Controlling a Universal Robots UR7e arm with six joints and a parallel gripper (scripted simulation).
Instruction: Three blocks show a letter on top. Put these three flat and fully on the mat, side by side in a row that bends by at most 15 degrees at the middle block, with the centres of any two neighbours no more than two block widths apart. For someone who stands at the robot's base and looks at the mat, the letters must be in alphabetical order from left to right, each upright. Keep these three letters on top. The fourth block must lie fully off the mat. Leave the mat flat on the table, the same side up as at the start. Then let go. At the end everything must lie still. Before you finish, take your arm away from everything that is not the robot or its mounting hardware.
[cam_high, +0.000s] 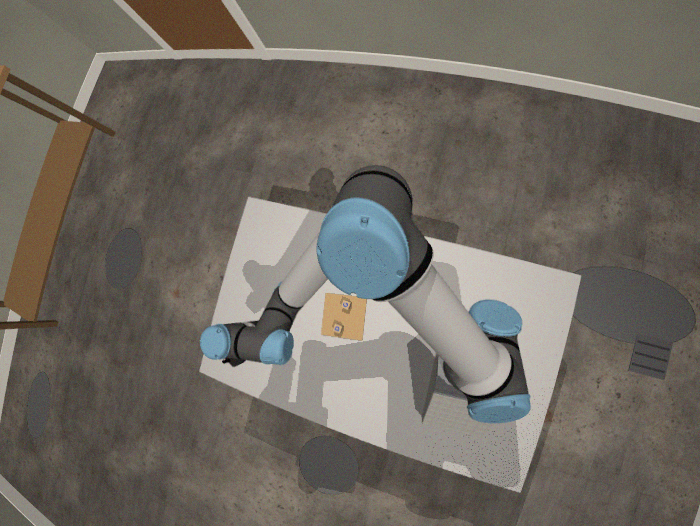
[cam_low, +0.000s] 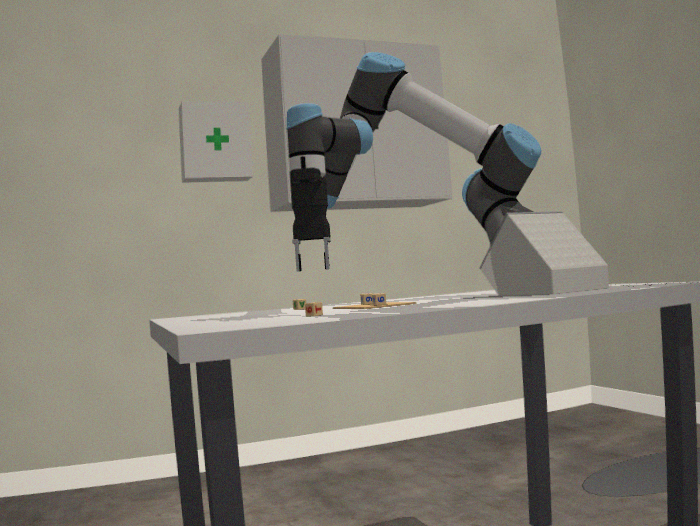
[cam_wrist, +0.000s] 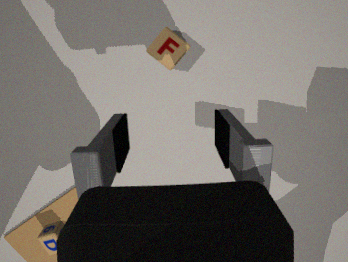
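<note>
Now: hand 9 cm above the red-marked block, 4 cm to the right of it and 3 cm short of it. Also, from my hand: tan mat: 19 cm behind, 11 cm below, 8 cm to the right.
</note>
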